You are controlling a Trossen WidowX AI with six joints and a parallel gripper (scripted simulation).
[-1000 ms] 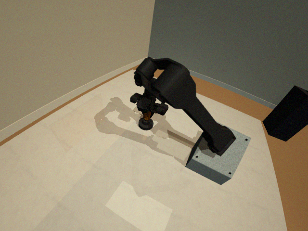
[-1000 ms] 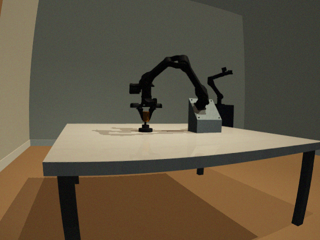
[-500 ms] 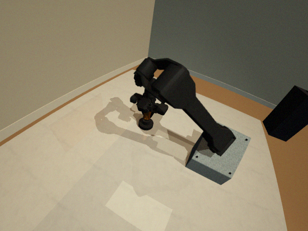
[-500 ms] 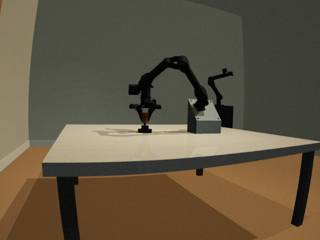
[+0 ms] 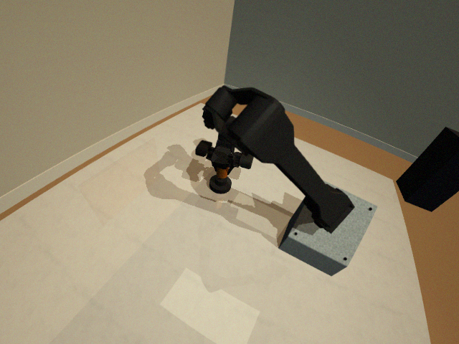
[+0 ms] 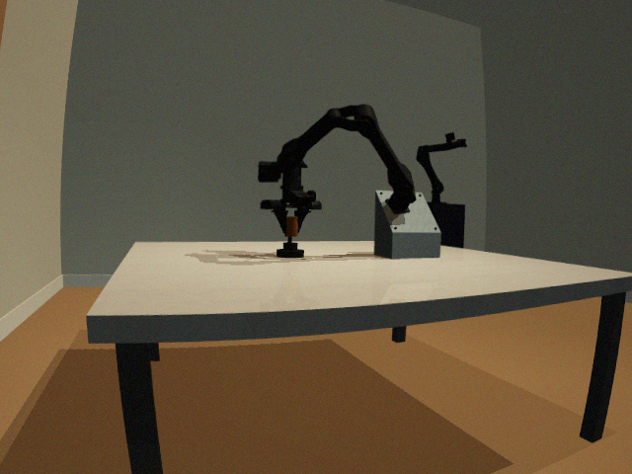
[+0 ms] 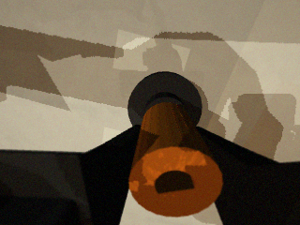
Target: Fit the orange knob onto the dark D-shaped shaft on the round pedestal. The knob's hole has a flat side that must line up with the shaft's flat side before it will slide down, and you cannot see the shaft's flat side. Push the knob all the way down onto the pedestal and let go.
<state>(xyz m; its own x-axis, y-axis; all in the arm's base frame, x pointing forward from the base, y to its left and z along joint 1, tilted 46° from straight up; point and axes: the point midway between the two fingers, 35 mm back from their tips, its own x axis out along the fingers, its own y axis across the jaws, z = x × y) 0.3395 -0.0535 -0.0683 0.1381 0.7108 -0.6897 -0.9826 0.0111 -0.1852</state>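
My gripper tip is 20 mm below the orange knob. The rest, counted from my gripper tip: pedestal (40 mm below).
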